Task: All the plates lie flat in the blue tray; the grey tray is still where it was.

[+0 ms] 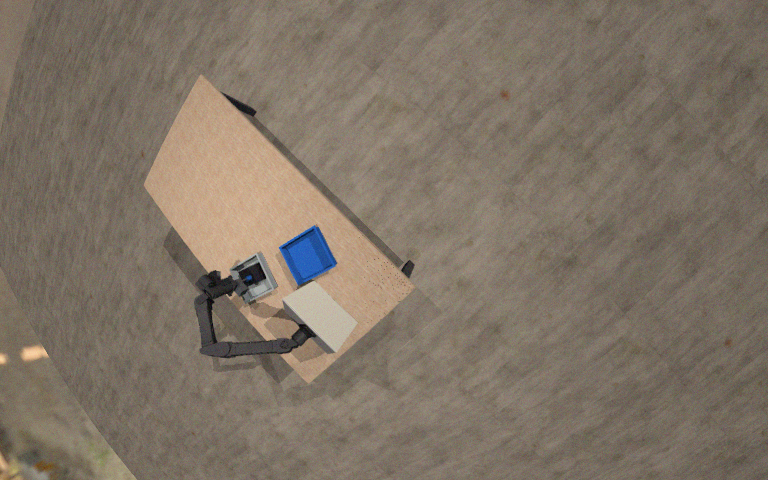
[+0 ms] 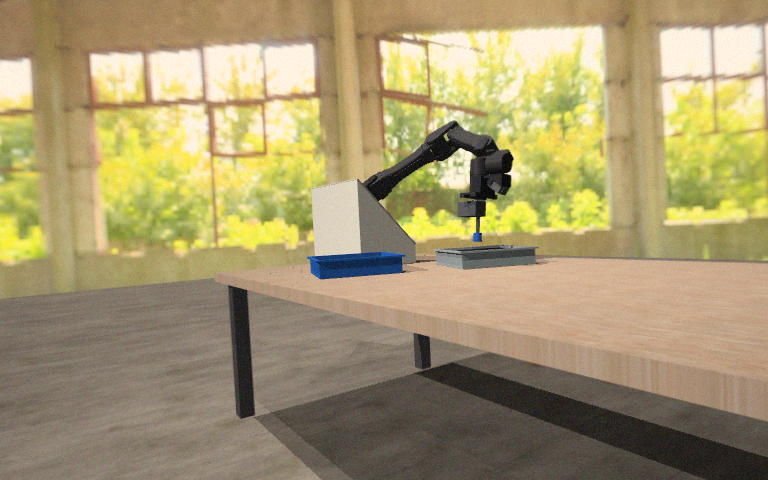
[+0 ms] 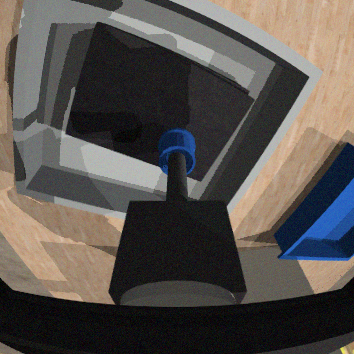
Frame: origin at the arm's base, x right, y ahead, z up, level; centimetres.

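Seen in the pictures: hand at its tool point: (image 1: 249, 277) (image 2: 477, 241) (image 3: 176, 144); arm's base at its link origin: (image 1: 307, 329) (image 2: 357, 209).
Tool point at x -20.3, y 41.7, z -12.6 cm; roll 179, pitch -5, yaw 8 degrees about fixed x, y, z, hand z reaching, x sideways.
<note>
Offsets run from my tool point to a thing's top centre. Level surfaces: height alone.
The grey tray {dx -2.1, dy -0.1, dz -2.1 cm} (image 1: 267, 273) (image 2: 484, 258) (image 3: 28, 77) stands on the table near its edge. A dark square plate {dx -1.6, dy +1.5, dz -2.5 cm} (image 1: 256, 272) (image 3: 140, 81) lies flat inside it; I cannot tell whether more plates lie under it. My gripper, a blue suction cup (image 1: 248, 277) (image 2: 477, 236) (image 3: 176, 149), points straight down over the grey tray, a short way above its rim. It carries nothing and touches nothing.
The arm's white wedge-shaped base block (image 1: 320, 314) (image 2: 336, 219) stands behind the blue tray at the table's corner. The wooden table {dz -7.1 cm} (image 1: 215, 167) (image 2: 525, 295) stretches far to the other side. The table edge runs close past the grey tray.
</note>
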